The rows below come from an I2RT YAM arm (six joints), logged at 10 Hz.
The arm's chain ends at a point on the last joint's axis. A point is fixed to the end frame.
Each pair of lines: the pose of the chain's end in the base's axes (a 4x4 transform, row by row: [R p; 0 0 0 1], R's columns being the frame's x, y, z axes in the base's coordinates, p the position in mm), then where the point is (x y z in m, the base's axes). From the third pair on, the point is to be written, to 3 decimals.
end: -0.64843 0.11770 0.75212 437.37; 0.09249 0.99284 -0.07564 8.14; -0.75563 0.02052 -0.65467 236.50; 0 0 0 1
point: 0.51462 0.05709 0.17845
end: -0.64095 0.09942 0.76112 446.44; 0.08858 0.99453 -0.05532 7.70; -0.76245 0.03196 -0.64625 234.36; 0 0 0 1
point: 0.52347 0.05863 0.17775
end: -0.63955 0.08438 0.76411 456.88; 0.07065 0.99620 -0.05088 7.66; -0.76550 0.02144 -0.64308 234.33; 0 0 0 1
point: 0.533 0.059 0.177
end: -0.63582 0.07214 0.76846 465.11; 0.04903 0.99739 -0.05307 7.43; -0.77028 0.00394 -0.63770 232.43; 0 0 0 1
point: 0.541 0.059 0.175
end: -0.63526 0.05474 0.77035 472.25; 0.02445 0.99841 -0.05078 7.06; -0.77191 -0.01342 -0.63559 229.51; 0 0 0 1
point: 0.548 0.059 0.171
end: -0.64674 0.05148 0.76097 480.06; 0.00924 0.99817 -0.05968 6.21; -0.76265 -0.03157 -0.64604 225.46; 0 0 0 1
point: 0.554 0.057 0.165
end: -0.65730 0.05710 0.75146 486.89; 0.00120 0.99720 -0.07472 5.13; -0.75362 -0.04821 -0.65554 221.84; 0 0 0 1
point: 0.561 0.055 0.160
